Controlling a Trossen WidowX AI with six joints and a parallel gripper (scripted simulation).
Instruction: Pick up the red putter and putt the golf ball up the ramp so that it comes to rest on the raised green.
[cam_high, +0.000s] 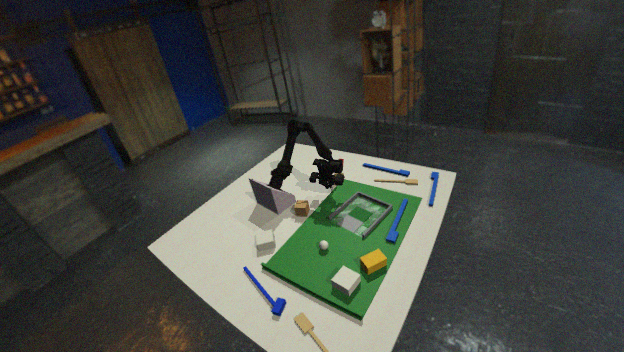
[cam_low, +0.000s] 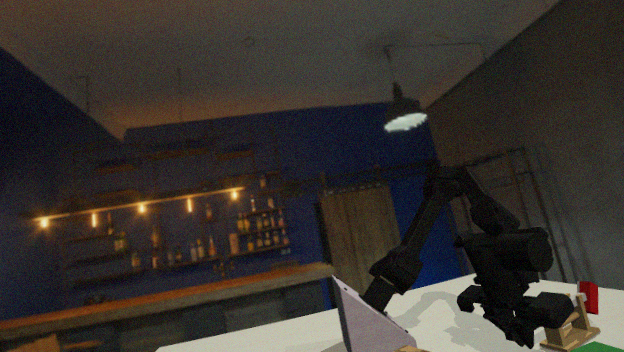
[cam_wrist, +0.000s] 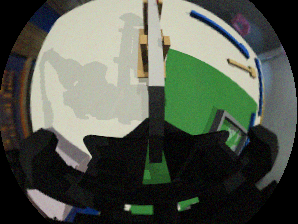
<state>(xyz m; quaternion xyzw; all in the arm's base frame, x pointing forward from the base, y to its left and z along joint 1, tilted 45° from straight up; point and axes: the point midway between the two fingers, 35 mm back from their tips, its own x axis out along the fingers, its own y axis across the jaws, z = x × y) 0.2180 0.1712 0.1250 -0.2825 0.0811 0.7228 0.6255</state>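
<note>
The wooden cube is 210 mm to the right of my gripper tip and 30 mm behind it. The rest, counted from my gripper tip: green mat 270 mm ahead, 200 mm to the right, 30 mm below; white golf ball 350 mm to the right, 220 mm ahead, 10 mm below; wooden stand 120 mm to the left, 40 mm behind.
</note>
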